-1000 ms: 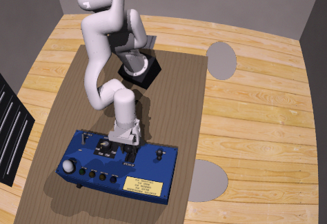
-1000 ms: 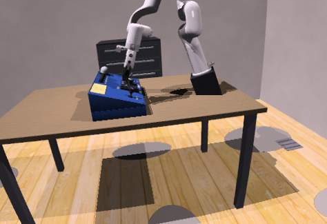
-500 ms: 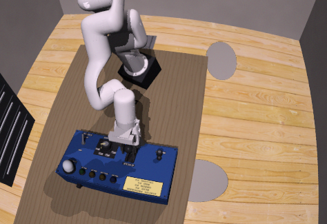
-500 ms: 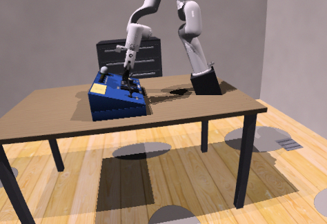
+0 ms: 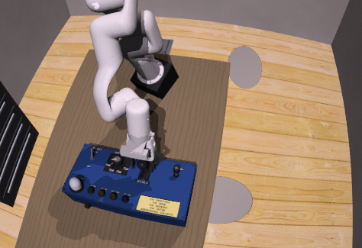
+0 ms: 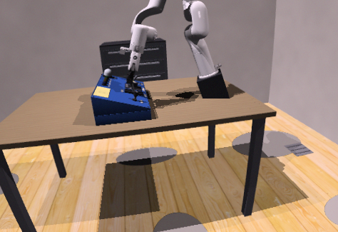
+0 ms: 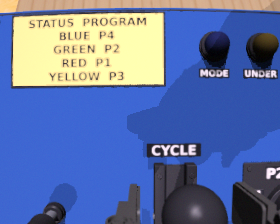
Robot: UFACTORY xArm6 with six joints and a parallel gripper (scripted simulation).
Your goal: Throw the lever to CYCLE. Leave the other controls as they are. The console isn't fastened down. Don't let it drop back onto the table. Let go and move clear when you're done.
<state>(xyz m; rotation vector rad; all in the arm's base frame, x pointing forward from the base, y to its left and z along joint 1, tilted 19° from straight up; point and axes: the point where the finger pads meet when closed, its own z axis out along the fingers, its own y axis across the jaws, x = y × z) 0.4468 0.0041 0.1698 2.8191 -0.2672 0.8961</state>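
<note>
Now: the lever 1 cm behind my hand and 3 cm below it. Also, from my hand: mode knob: 1 cm ahead, 12 cm to the left, 5 cm below; then blue console: 1 cm ahead, 6 cm to the right, 7 cm below; then program dial: 4 cm behind, 12 cm to the right, 6 cm below.
</note>
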